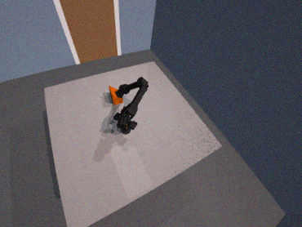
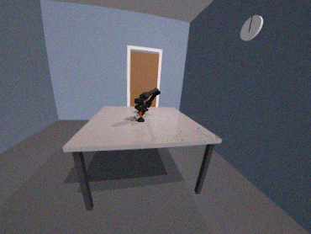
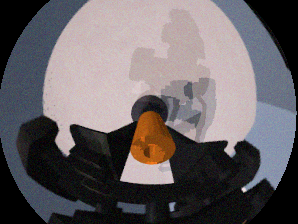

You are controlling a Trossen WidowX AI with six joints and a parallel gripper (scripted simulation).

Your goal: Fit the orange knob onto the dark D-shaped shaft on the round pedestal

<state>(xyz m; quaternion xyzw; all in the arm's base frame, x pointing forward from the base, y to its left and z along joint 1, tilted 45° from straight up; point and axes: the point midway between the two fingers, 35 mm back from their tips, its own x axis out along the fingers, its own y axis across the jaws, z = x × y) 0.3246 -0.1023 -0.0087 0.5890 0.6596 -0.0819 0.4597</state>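
The orange knob lies 20 mm above my gripper tip. From my gripper tip the other things lie so: dark round pedestal: 40 mm below.
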